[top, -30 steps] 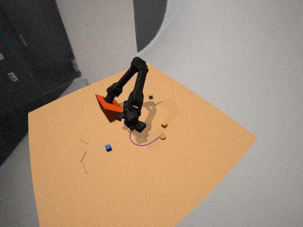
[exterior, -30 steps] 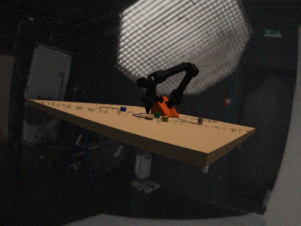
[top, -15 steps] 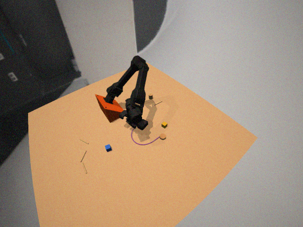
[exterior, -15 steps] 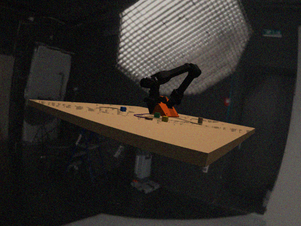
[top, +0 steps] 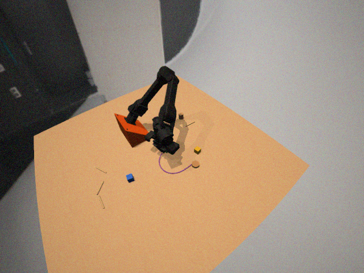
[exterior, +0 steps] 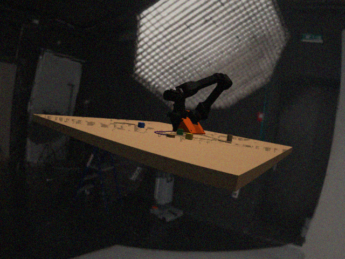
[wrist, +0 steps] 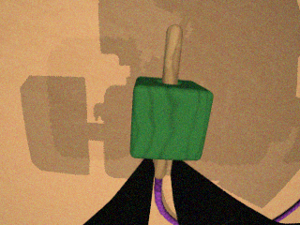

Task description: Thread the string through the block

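Now: the thin wooden stick 1 cm behind my gripper tip and 1 cm to the left of it. From my gripper tip the other things lie so: yellow cube (9 cm ahead, 16 cm to the left); round wooden button (16 cm ahead, 10 cm to the left, 1 cm below); green cube (1 cm behind, 3 cm to the left).
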